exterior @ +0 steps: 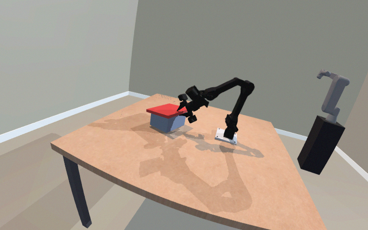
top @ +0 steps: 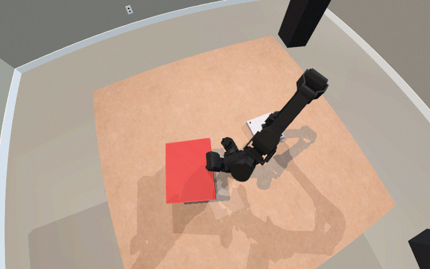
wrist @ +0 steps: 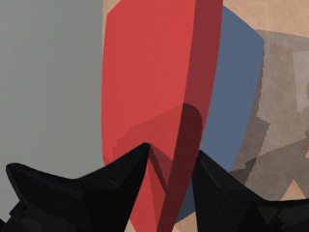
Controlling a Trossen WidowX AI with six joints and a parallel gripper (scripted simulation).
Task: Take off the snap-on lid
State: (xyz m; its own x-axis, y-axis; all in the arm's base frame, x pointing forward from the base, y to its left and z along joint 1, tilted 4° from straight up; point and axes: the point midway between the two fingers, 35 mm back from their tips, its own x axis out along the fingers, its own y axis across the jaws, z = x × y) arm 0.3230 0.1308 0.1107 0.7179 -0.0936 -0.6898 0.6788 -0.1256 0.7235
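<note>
My gripper tip is 80 mm short of the red lid and 10 mm to the left of it. Round my gripper tip: blue-grey storage box 70 mm ahead, 10 mm to the right, 60 mm below.
</note>
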